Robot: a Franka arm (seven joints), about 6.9 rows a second.
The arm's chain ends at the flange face. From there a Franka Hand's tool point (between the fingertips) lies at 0.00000 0.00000 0.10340 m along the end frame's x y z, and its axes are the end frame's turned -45 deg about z.
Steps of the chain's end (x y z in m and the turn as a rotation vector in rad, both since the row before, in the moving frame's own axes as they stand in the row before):
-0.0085, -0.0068, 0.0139, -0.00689, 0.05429, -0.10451
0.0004, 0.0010, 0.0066, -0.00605, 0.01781, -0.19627
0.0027, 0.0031, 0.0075, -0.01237, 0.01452, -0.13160
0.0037, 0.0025, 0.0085, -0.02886, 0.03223, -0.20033
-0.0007, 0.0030, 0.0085, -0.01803, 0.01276, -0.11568
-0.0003, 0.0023, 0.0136, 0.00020, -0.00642, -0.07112
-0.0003, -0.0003, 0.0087, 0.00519, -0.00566, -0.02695
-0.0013, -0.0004, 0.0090, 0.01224, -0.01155, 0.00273
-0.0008, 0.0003, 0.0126, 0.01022, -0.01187, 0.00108
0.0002, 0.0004, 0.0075, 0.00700, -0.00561, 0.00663
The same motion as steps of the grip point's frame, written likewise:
0.0025, -0.0065, 0.0137, -0.04326, 0.03352, -0.10451
0.0006, 0.0026, 0.0066, -0.01687, 0.00832, -0.19627
0.0000, 0.0061, 0.0075, -0.01901, 0.00152, -0.13160
0.0015, 0.0088, 0.0084, -0.04320, 0.00238, -0.20033
-0.0029, 0.0039, 0.0085, -0.02177, -0.00373, -0.11568
-0.0023, 0.0009, 0.0136, 0.00468, -0.00440, -0.07112
0.0000, -0.0012, 0.0087, 0.00767, -0.00033, -0.02695
-0.0006, -0.0029, 0.0090, 0.01682, 0.00049, 0.00273
-0.0009, -0.0020, 0.0126, 0.01562, -0.00117, 0.00108
0.0000, -0.0005, 0.0075, 0.00892, 0.00098, 0.00663

